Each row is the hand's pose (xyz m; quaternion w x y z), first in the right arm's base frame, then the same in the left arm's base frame.
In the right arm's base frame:
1: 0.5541 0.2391 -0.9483 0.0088 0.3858 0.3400 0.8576
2: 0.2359 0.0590 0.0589 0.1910 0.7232 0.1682 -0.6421
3: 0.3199 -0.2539 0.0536 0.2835 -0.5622 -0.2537 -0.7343
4: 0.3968 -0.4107 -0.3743 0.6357 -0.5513 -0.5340 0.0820
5: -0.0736 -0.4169 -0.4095 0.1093 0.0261 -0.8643 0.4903
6: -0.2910 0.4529 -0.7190 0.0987 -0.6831 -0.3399 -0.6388
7: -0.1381 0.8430 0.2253 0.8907 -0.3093 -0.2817 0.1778
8: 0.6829 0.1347 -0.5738 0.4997 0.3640 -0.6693 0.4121
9: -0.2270 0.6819 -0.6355 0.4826 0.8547 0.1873 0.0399
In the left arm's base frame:
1: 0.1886 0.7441 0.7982 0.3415 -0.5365 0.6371 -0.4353
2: -0.0805 -0.0743 0.1610 0.6842 -0.1831 -0.5760 0.4082
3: -0.2661 0.1077 -0.0325 0.5750 -0.2963 0.7067 -0.2865
4: -0.3674 0.5188 0.1528 0.9132 0.2922 0.0677 -0.2757
5: -0.6762 0.2761 0.4140 0.4303 0.1840 -0.6786 -0.5662
6: -0.1732 0.0082 1.1722 0.6561 -0.4663 0.5378 -0.2507
7: 0.2908 -0.7321 0.6210 0.7151 0.6631 0.1500 -0.1625
8: 0.2184 0.5973 0.4170 0.2015 0.6245 -0.4305 -0.6198
9: 0.0488 -0.1091 1.1937 0.6063 -0.7500 -0.1164 0.2376

